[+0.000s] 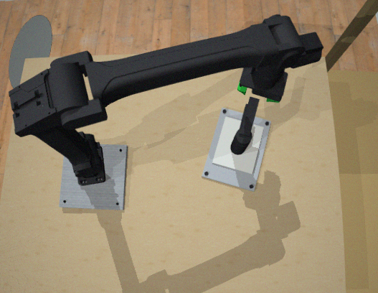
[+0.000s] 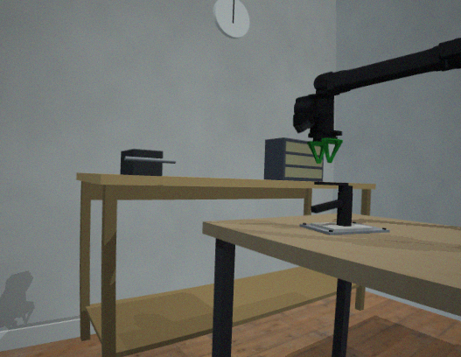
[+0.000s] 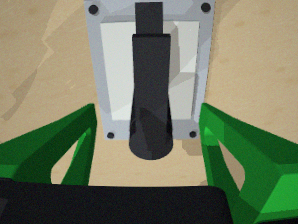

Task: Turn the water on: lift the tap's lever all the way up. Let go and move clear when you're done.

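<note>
My gripper is now 10 mm past the lever, 30 mm to the left of it and 70 mm above it.
</note>
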